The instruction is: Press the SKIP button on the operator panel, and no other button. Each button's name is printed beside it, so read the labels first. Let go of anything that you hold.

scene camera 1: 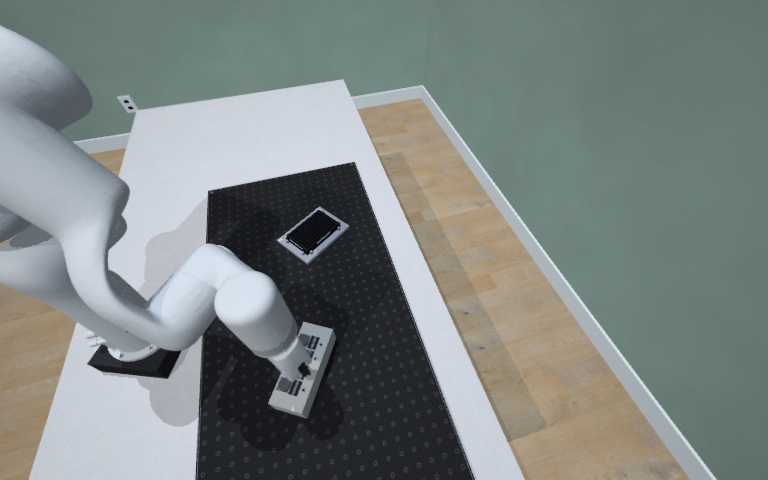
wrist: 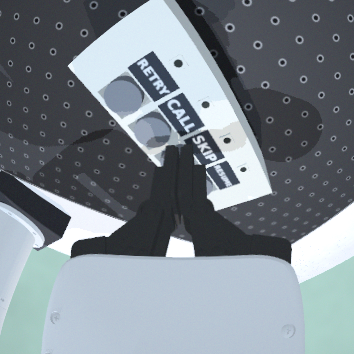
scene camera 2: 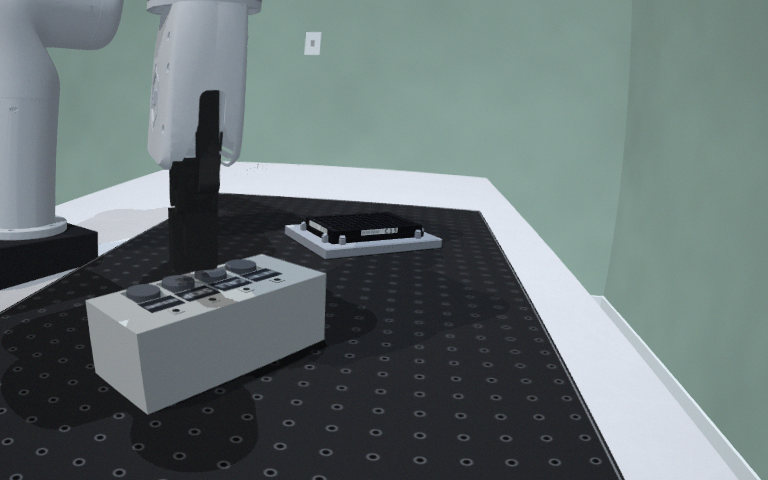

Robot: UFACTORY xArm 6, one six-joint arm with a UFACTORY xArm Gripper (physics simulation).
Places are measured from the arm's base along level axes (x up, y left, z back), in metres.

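Pixels of known places: gripper, fingertip midpoint: [wrist: 181, 161] [scene camera 2: 193, 267]; arm's base, link origin: [wrist: 16, 223] [scene camera 2: 19, 229].
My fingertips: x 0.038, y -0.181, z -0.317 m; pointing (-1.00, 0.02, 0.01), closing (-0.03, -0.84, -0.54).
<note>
Ahead of a thing's pixels: the offset from my fingertips to its middle. "pt": to the spot under its first point. Level surfaces: height alone.
The pale operator panel {dx -0.038, dy +0.002, dz -0.011 m} [scene camera 1: 300, 404] [scene camera 2: 237, 345] [wrist: 135, 35] stands on the black mat. Its printed labels read RETRY {dx -0.013, dy +0.038, dz -0.039 m} [wrist: 152, 76], CALL {dx -0.013, dy +0.013, dz -0.023 m} [wrist: 180, 114], SKIP {dx -0.013, dy -0.013, dz -0.007 m} [wrist: 205, 148] and RESUME {dx -0.013, dy -0.039, dz +0.008 m} [wrist: 223, 175], beside four round grey buttons. The SKIP button {pt dx -0.010, dy +0.018, dz -0.009 m} [scene camera 2: 214, 275] [wrist: 162, 157] is third from the RETRY end, between the CALL button {pt dx -0.010, dy -0.007, dz +0.009 m} [scene camera 2: 178, 283] [wrist: 151, 129] and the RESUME button {pt dx -0.010, dy +0.046, dz -0.020 m} [scene camera 2: 240, 265] [wrist: 210, 187]. My gripper [scene camera 1: 304, 371] [scene camera 2: 193, 267] [wrist: 181, 161] is shut and empty, pointing down near the SKIP button. In the wrist view its fingertips hide most of that button; contact cannot be told.
A black gridded plate {dx -0.047, dy +0.366, dz -0.085 m} [scene camera 1: 313, 230] [scene camera 2: 368, 226] lies in a grey holder {dx -0.055, dy +0.366, dz -0.085 m} [scene camera 1: 308, 259] [scene camera 2: 385, 246] farther back on the mat {dx -0.066 m} [scene camera 1: 362, 316] [scene camera 2: 453, 339]. The arm's black base [scene camera 1: 135, 365] [scene camera 2: 45, 254] stands on the white table to the left.
</note>
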